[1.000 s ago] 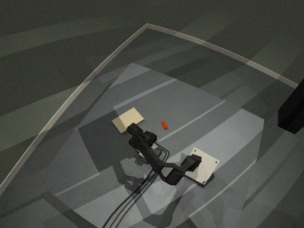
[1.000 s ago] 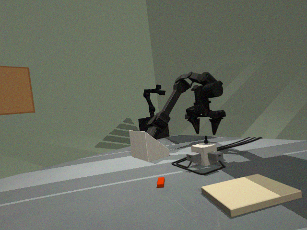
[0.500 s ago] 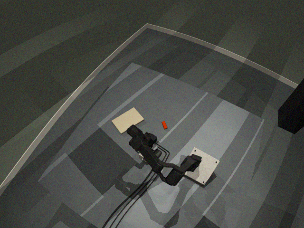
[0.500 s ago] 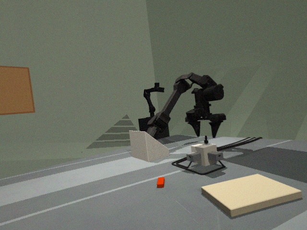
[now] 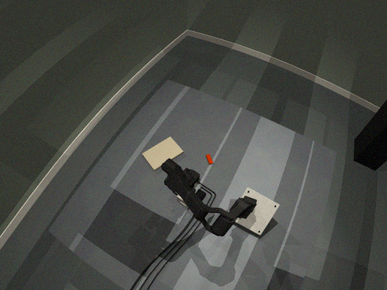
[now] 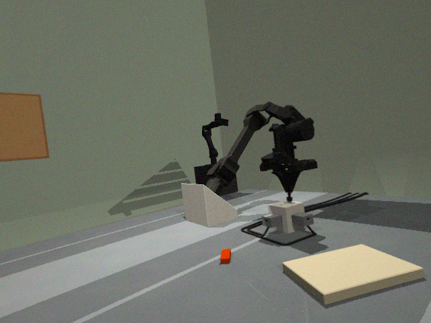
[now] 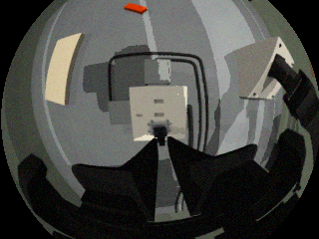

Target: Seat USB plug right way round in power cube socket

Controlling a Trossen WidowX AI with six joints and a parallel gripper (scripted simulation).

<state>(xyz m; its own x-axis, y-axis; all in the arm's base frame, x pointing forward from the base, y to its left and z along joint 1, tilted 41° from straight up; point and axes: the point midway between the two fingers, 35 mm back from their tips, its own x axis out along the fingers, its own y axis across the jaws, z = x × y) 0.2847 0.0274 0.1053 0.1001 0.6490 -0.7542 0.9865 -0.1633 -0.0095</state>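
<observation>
My gripper tip is now 20 mm above the dark USB plug. The rest, counted from my gripper tip: flat beige slab (250 mm ahead, 210 mm to the right, 100 mm below).
</observation>
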